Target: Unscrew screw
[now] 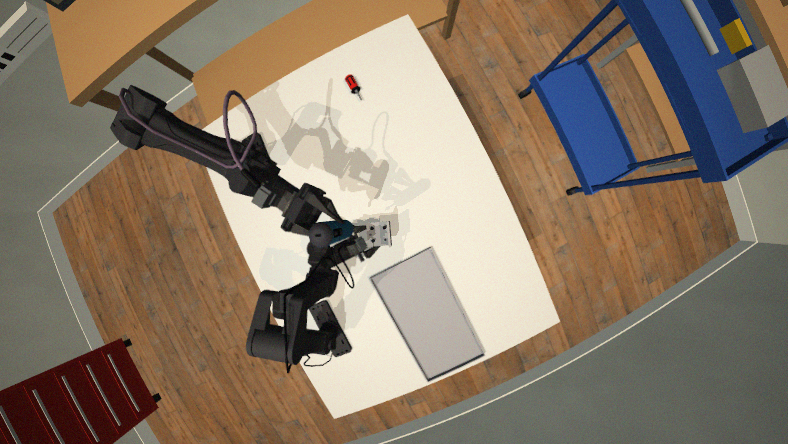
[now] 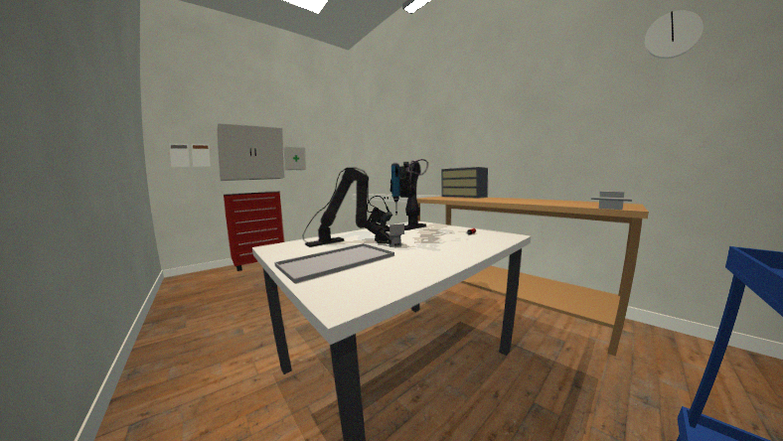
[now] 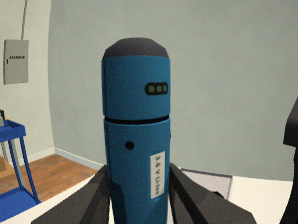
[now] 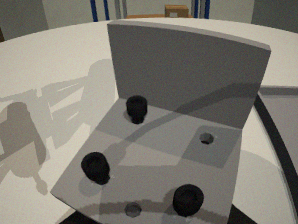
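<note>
Now: the grey bracket 50 mm above my right hand. Also, from my right hand: flat grey tray: 40 mm ahead, 320 mm to the right, 20 mm below; then red-handled screwdriver: 110 mm ahead, 470 mm to the left, 10 mm below.
</note>
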